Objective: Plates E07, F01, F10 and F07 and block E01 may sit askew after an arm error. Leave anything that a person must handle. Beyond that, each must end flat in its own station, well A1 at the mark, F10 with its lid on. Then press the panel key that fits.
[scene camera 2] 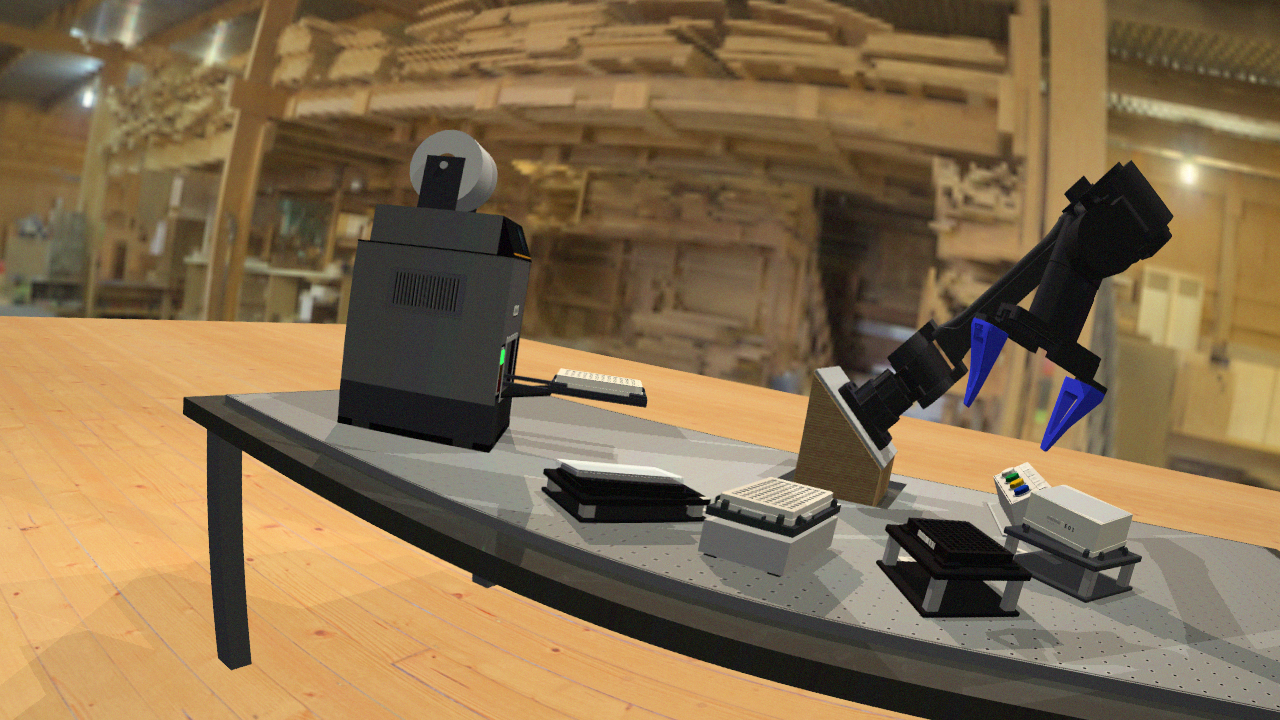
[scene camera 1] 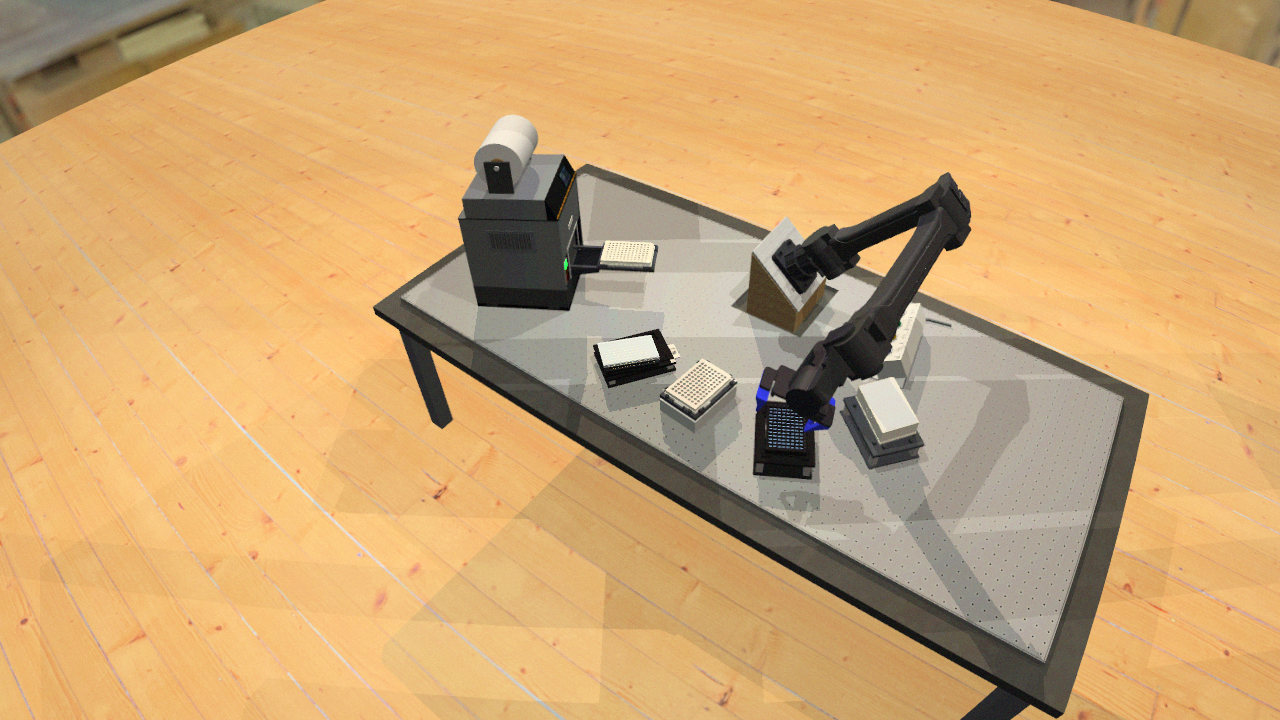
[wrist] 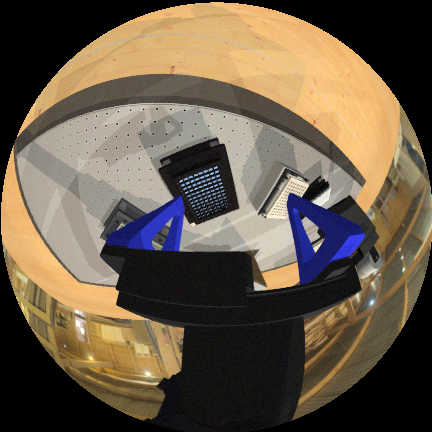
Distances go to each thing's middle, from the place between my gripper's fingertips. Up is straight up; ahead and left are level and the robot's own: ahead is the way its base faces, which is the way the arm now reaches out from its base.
Now: the black plate (scene camera 2: pixel 954 541) 140 mm below my hand, 90 mm behind it and 20 mm to the right of it. The rest, counted from my hand: white plate with red wells (scene camera 2: pixel 771 496) (230 mm to the right, 130 mm below, 100 mm behind).
